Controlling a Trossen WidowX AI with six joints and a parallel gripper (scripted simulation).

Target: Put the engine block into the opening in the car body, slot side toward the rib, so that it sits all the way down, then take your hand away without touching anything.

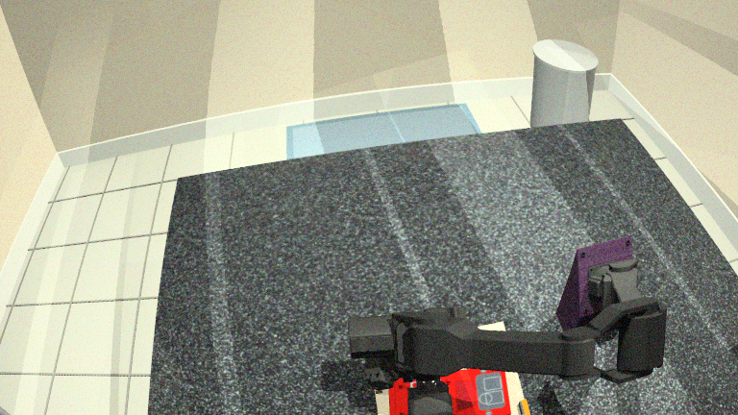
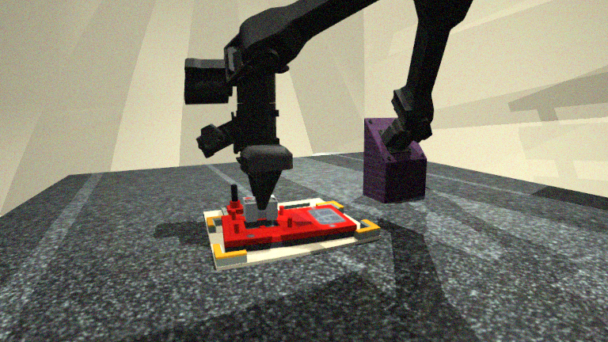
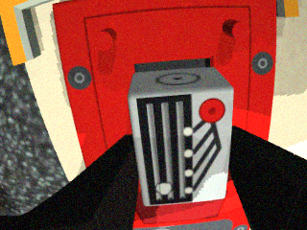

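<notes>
Now: the cream base plate 4 cm below my gripper tip, 4 cm behind it and 2 cm to the right of it. Also, from my gripper tip: black peg (12 cm to the right, 2 cm below, 2 cm ahead); engine block (1 cm below).
</notes>
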